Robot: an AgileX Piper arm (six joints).
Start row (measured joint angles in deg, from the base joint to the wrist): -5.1 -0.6 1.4 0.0 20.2 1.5
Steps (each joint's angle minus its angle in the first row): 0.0 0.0 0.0 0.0 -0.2 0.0; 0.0 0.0 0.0 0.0 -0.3 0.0; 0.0 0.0 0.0 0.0 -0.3 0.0; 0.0 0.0 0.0 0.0 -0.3 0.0; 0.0 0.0 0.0 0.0 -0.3 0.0; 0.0 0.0 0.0 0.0 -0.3 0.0; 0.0 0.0 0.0 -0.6 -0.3 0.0; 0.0 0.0 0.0 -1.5 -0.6 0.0; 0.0 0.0 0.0 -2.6 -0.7 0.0; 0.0 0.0 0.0 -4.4 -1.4 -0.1; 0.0 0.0 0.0 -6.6 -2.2 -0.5; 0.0 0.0 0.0 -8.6 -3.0 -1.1
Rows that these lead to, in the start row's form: -5.1 -0.6 1.4 0.0 20.0 1.5; -5.1 -0.6 1.4 0.0 19.9 1.5; -5.1 -0.6 1.4 0.0 19.9 1.5; -5.1 -0.6 1.4 0.0 19.9 1.5; -5.1 -0.6 1.4 0.0 19.9 1.5; -5.1 -0.6 1.4 0.0 19.9 1.5; -5.1 -0.6 1.4 -0.6 19.9 1.5; -5.1 -0.6 1.4 -1.5 19.6 1.5; -5.1 -0.6 1.4 -2.6 19.5 1.5; -5.1 -0.6 1.4 -4.4 18.8 1.4; -5.1 -0.6 1.4 -6.6 18.0 1.0; -5.1 -0.6 1.4 -8.6 17.2 0.4
